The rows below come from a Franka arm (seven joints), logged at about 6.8 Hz.
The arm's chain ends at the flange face. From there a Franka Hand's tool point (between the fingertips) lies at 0.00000 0.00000 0.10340 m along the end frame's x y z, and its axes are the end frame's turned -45 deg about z.
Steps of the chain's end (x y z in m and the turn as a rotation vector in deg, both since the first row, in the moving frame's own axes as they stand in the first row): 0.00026 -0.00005 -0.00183 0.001 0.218 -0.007; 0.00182 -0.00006 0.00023 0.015 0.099 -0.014; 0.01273 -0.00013 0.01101 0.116 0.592 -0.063; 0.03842 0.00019 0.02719 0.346 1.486 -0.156; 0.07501 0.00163 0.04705 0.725 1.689 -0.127; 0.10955 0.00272 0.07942 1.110 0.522 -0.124; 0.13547 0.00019 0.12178 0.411 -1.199 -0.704; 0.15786 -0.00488 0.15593 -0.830 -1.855 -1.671
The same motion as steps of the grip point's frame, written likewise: 0.00050 0.00043 -0.00183 -0.153 0.155 -0.007; 0.00147 0.00135 0.00023 -0.059 0.081 -0.014; 0.01000 0.00952 0.01100 -0.337 0.501 -0.063; 0.02937 0.02875 0.02715 -0.806 1.295 -0.156; 0.05497 0.05542 0.04700 -0.682 1.707 -0.127; 0.07762 0.07863 0.07940 0.416 1.154 -0.124; 0.09464 0.09388 0.12175 1.138 -0.557 -0.704; 0.11163 0.10692 0.15586 0.725 -1.899 -1.671
